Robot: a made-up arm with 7 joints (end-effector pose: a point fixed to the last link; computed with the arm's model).
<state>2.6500 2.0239 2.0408 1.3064 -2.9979 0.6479 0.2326</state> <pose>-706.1 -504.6 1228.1 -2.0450 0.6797 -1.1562</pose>
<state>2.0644 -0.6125 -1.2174 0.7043 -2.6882 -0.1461 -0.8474</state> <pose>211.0 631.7 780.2 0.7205 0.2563 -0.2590</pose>
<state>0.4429 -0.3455 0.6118 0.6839 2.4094 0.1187 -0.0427</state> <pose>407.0 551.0 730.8 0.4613 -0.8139 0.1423</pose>
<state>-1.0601 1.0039 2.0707 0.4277 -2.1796 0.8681 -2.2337</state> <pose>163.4 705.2 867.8 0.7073 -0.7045 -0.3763</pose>
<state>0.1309 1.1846 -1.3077 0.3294 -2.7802 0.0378 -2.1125</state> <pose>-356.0 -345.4 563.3 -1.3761 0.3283 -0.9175</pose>
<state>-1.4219 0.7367 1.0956 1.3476 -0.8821 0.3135 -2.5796</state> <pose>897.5 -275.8 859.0 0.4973 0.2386 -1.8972</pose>
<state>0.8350 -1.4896 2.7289 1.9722 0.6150 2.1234 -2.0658</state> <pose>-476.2 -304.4 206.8 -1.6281 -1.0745 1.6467</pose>
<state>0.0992 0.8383 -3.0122 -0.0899 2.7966 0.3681 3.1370</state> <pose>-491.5 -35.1 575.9 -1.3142 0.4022 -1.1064</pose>
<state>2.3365 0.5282 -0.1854 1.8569 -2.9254 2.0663 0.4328</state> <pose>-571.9 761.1 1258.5 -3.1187 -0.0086 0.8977</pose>
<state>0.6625 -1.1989 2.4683 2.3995 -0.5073 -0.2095 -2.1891</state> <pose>-923.8 -548.7 908.5 1.1631 -0.2218 2.0387</pose>
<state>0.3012 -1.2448 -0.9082 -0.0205 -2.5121 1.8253 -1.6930</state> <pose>586.6 -169.7 854.3 1.4186 -0.5139 -3.0845</pose>
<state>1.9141 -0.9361 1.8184 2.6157 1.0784 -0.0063 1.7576</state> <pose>-20.4 -855.5 1493.1 2.5174 -1.1357 1.7512</pose>
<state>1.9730 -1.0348 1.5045 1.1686 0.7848 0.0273 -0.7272</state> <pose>-795.5 -393.2 1103.4 -1.5303 1.0452 -1.3075</pose>
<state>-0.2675 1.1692 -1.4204 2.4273 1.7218 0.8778 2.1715</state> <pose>784.8 -700.3 1134.2 0.7125 -0.3438 -1.8352</pose>
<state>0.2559 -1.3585 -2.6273 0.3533 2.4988 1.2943 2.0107</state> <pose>365.1 -273.4 346.6 -1.4042 0.0818 0.1519</pose>
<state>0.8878 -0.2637 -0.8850 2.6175 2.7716 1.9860 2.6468</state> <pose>-55.8 -108.7 1881.7 1.2722 -0.6284 1.2880</pose>
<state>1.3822 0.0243 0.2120 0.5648 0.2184 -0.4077 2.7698</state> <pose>-17.5 748.6 685.8 0.6542 -0.2215 0.1214</pose>
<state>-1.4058 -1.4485 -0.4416 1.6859 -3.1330 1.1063 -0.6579</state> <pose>-430.5 414.5 1749.3 -2.7801 0.9949 2.6025</pose>
